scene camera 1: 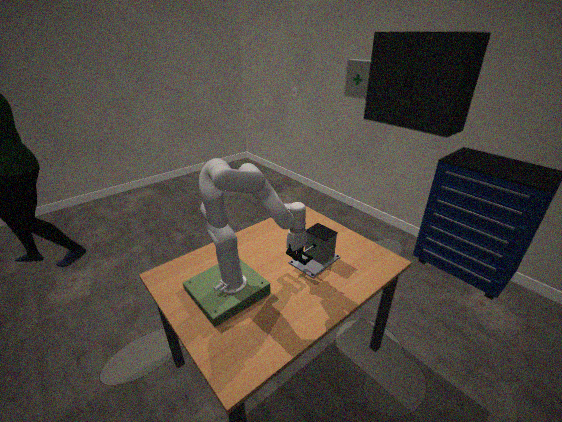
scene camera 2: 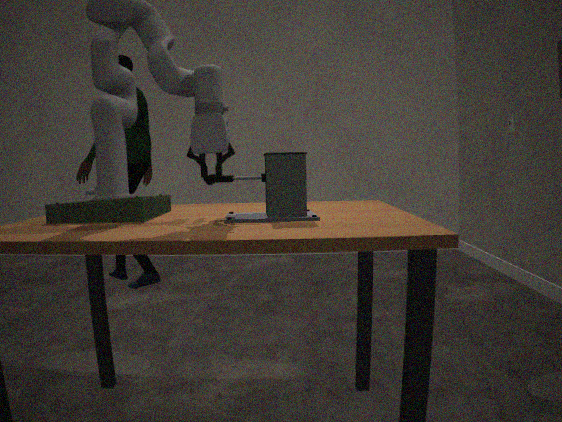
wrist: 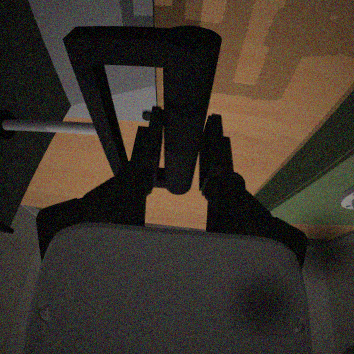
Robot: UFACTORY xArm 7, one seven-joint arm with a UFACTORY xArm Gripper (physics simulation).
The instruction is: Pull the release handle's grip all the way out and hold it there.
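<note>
The release handle's black grip is a bar closing a D-shaped frame in the wrist view. My gripper is shut on this bar, one finger on each side, pointing down. A thin metal rod runs level from the frame to the grey box, and a stretch of it shows between frame and box. The box stands upright on a light base plate on the table. In scene camera 1 the gripper hides much of the handle.
The arm stands on a green block on the wooden table. A blue drawer cabinet and a black wall box are at the right in scene camera 1. A person is beyond the table.
</note>
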